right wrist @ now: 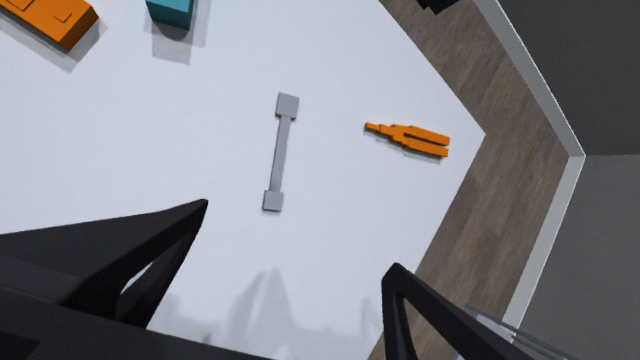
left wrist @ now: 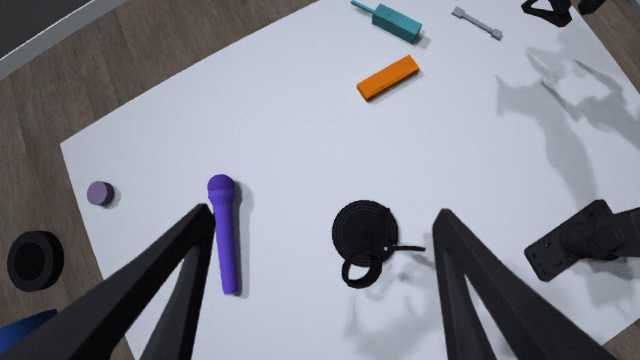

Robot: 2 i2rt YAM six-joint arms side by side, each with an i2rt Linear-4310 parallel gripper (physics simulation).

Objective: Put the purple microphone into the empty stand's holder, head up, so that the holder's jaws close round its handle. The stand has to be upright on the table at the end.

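Frame: origin at the left arm's base, x ahead, y left, z up, level; centimetres.
Seen in the pictures: left gripper, fingertip midpoint: (left wrist: 321, 214); right gripper, fingertip midpoint: (right wrist: 303, 243); right arm's base, link origin: (left wrist: 571, 239).
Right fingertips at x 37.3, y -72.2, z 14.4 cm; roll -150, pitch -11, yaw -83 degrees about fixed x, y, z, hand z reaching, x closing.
A point is followed by its place in that frame.
The purple microphone (left wrist: 226, 240) @(x 35.5, y -3.8, z 3.3 cm) lies flat on the white table in the left wrist view, its round head toward the top of the view. The black stand (left wrist: 364, 225) @(x 23.3, y -25.7, z 1.8 cm) is upright on its round base to the right of the microphone, with its ring-like holder (left wrist: 345, 276) @(x 22.2, y -19.7, z 23.7 cm) over the lower edge of the base and a thin lever sticking out to the right. My left gripper (left wrist: 321, 214) @(x 27.8, y -21.8, z 39.3 cm) is open and above the table, its fingertips at either side of the stand in the view. My right gripper (right wrist: 303, 243) @(x 37.3, y -72.2, z 14.4 cm) is open, above the table and away from both.
An orange box (left wrist: 388, 78) @(x 43.4, y -46.9, z 1.8 cm) (right wrist: 55, 22) @(x 42.8, y -52.7, z 1.7 cm), a teal tool (left wrist: 397, 23) @(x 51.7, y -55.7, z 3.0 cm) (right wrist: 171, 11) @(x 48.1, y -58.6, z 2.5 cm) and a grey wrench (left wrist: 477, 23) @(x 42.9, y -71.9, z 0.5 cm) (right wrist: 280, 152) @(x 43.1, y -72.1, z 0.5 cm) lie on the table (left wrist: 300, 125) @(x 46.4, y -27.3, z 0.0 cm). Orange pliers (right wrist: 410, 140) @(x 52.5, y -85.5, z 1.0 cm) lie near its corner. A small mauve cylinder (left wrist: 100, 193) @(x 59.3, y 14.7, z 1.9 cm) is near the left edge. A black ring (left wrist: 54, 260) is beyond that edge.
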